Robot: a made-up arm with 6 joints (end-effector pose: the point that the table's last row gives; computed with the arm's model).
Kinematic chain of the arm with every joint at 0, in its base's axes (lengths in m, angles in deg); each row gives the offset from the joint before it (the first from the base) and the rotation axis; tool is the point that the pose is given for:
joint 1: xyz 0 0 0.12 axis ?
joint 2: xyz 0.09 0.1 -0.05 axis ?
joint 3: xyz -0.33 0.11 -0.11 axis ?
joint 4: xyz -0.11 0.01 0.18 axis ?
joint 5: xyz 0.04 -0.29 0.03 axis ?
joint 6: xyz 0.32 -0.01 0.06 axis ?
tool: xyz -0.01 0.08 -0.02
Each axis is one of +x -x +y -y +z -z.
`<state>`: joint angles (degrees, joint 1 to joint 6).
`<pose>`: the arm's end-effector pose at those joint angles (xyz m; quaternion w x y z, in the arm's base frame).
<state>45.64 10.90 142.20 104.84 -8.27 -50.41</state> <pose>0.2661 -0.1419 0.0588 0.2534 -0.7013 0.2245 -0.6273</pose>
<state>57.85 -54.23 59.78 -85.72 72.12 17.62</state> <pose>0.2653 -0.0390 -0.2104 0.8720 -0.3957 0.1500 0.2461</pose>
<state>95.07 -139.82 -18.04 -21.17 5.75 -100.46</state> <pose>-0.0655 -0.3246 -0.2041 0.3544 -0.8944 0.2369 -0.1352</pose>
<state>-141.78 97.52 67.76 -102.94 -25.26 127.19</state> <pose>-0.0958 -0.5158 -0.1024 0.0042 0.5140 -0.4099 -0.7535</pose>
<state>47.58 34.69 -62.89 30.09 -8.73 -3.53</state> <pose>-0.3855 -0.1962 0.1269 0.8694 0.0812 -0.4652 -0.1456</pose>
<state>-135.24 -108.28 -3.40 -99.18 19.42 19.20</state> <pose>-0.1937 0.2922 0.6400 0.6268 0.1489 -0.4136 0.6434</pose>
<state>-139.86 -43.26 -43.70 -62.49 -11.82 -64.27</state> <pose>-0.2225 -0.3570 0.5215 0.3748 0.7705 -0.3533 0.3755</pose>
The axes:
joint 1: -x
joint 2: +x
joint 3: +y
joint 4: -z
joint 5: -y
joint 6: -x

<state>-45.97 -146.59 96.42 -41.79 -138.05 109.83</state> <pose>-0.2281 0.0710 0.4370 0.0100 -0.4458 -0.8012 -0.3990</pose>
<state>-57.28 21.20 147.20 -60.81 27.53 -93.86</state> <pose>-0.2001 0.7762 0.2413 0.4755 -0.4662 -0.7421 0.0767</pose>
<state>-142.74 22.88 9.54 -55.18 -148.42 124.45</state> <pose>-0.1731 0.2298 0.2288 0.3111 -0.3464 -0.8061 0.3653</pose>
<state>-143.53 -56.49 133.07 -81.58 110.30 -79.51</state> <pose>0.0066 0.4538 0.0824 0.4652 -0.8022 -0.1717 0.3326</pose>
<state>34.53 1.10 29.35 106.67 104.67 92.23</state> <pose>-0.3484 0.5458 0.3463 0.4411 0.7578 0.1641 0.4520</pose>
